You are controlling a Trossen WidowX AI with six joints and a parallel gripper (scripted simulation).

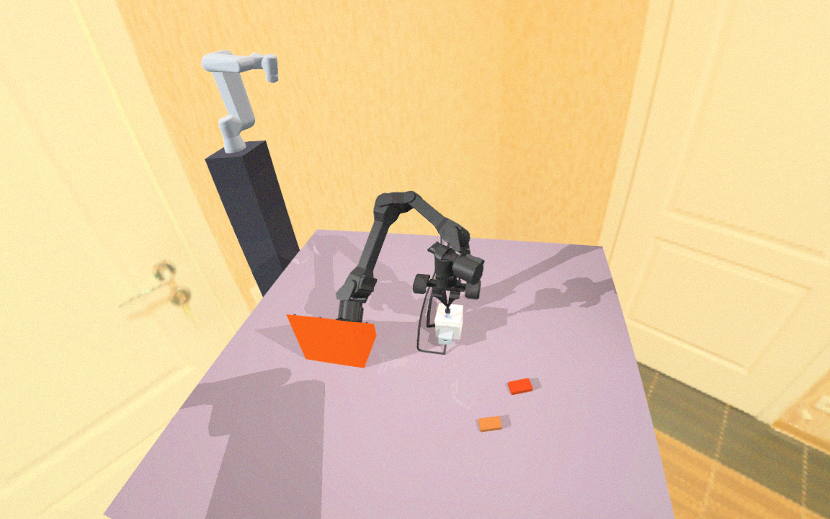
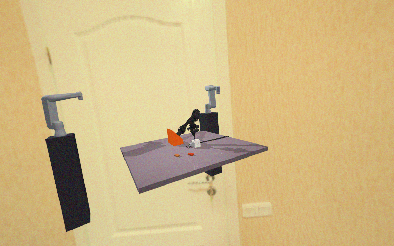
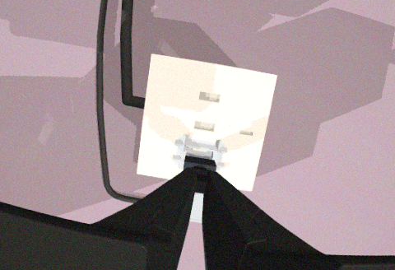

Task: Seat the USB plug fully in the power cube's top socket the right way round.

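Right now the black USB plug is 2 cm below my gripper tip.
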